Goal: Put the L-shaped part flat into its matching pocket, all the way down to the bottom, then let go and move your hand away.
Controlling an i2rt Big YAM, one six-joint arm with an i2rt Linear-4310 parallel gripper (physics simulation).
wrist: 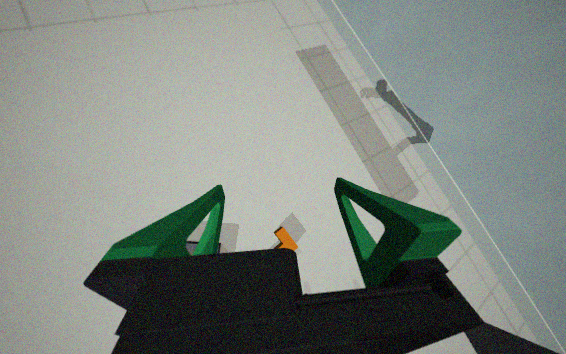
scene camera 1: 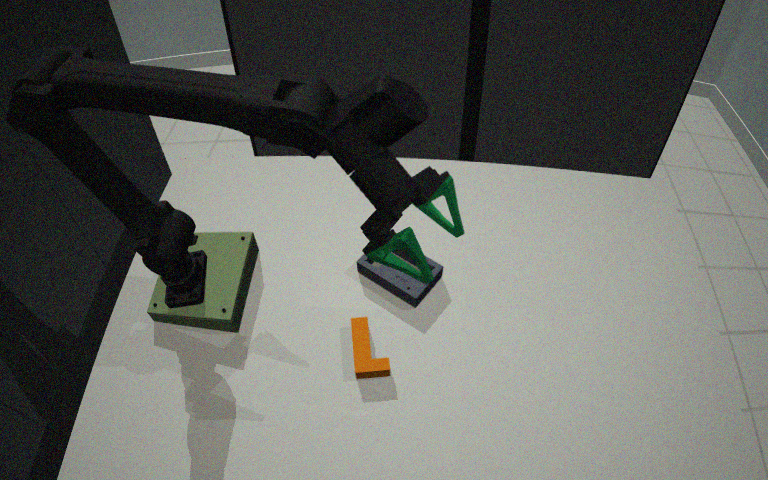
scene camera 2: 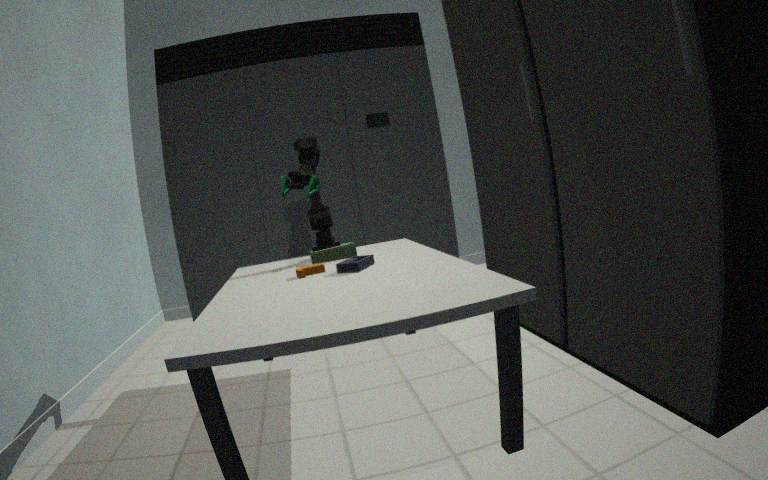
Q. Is my gripper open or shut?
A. Open.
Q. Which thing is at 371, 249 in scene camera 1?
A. My gripper.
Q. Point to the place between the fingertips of my gripper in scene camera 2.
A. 294, 196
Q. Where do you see an orange L-shaped part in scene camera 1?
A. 365, 367
